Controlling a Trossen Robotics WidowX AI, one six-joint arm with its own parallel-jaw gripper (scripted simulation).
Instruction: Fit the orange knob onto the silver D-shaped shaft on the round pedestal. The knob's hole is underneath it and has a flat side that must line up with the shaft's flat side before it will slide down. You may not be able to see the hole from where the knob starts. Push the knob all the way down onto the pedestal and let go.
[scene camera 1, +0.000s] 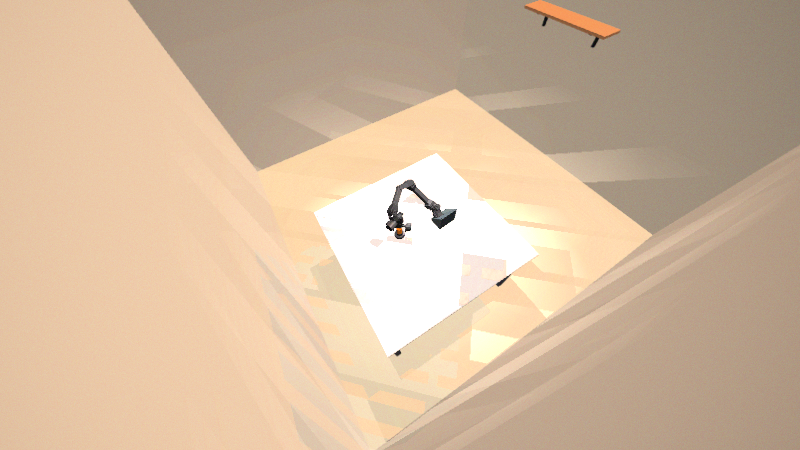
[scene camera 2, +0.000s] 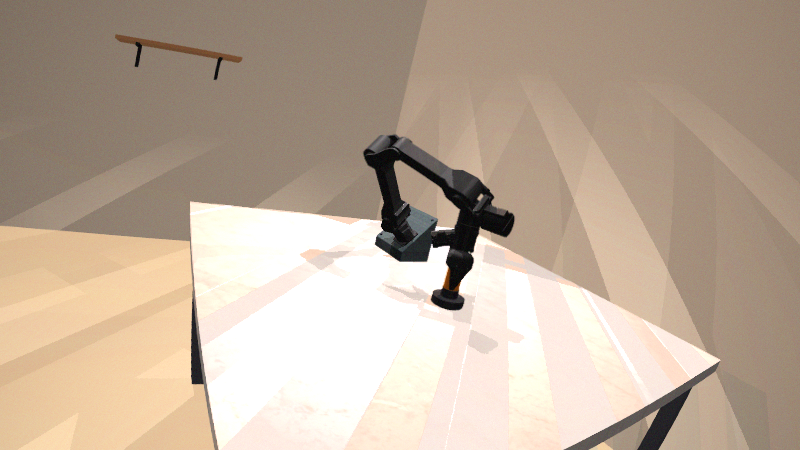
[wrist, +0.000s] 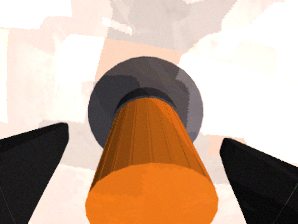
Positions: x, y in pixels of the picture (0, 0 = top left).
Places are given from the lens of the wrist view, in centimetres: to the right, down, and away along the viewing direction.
my gripper (wrist: 147, 139): 0, 2, 10
orange knob (wrist: 148, 162): 0, 1, 4
